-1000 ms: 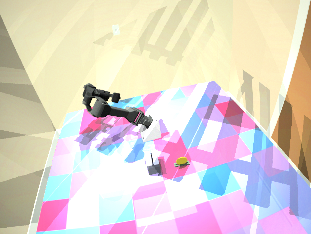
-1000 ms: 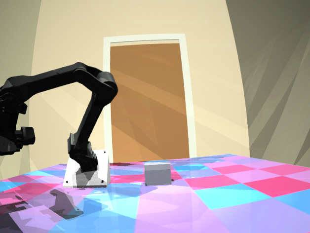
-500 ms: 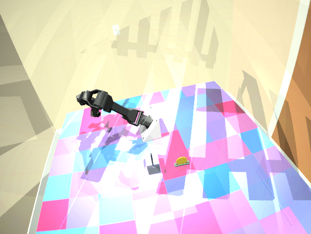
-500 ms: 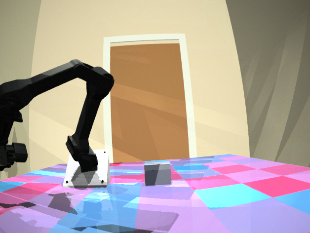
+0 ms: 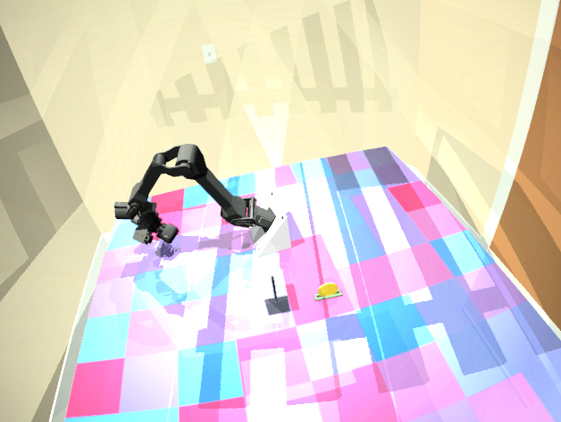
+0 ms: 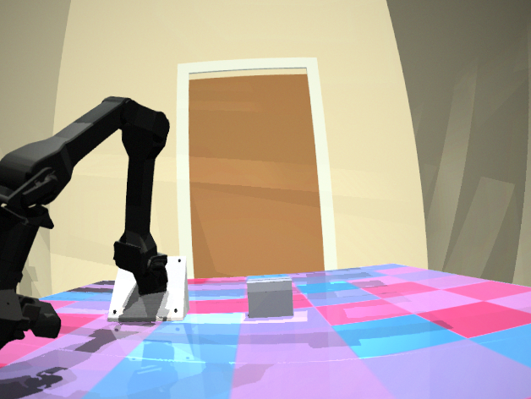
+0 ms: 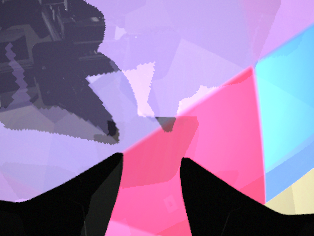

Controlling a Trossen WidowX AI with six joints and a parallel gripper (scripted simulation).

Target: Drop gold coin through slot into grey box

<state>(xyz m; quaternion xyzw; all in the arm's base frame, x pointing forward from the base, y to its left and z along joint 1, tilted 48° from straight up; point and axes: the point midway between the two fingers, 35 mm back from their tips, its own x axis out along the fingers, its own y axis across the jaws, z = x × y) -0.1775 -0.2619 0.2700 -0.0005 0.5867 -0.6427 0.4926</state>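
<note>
Now: gripper tip 500 mm short of the gold coin, 440 mm to the right of it and 10 mm below it.
</note>
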